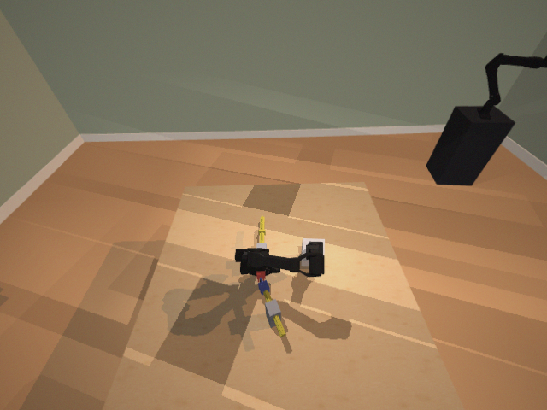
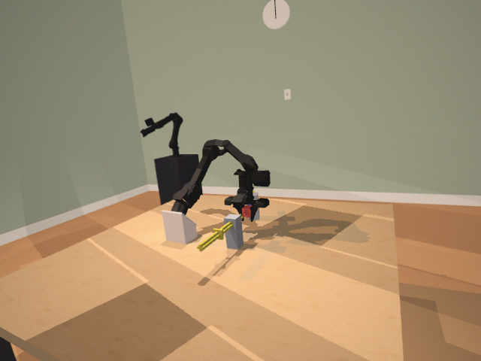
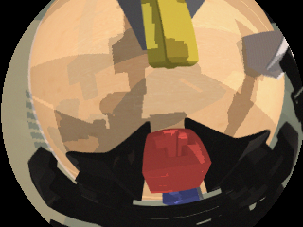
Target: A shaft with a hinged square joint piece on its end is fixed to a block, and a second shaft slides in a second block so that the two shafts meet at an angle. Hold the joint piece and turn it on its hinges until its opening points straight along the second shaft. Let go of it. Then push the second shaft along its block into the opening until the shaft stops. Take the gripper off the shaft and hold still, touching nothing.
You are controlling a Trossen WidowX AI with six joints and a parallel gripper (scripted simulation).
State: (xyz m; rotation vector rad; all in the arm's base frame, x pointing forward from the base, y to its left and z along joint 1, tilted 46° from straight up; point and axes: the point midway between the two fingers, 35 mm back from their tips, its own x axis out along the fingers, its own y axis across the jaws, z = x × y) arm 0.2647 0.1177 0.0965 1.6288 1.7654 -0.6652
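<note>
Now: gripper tip 20 mm to the right of the red square joint piece and 40 mm below it.
</note>
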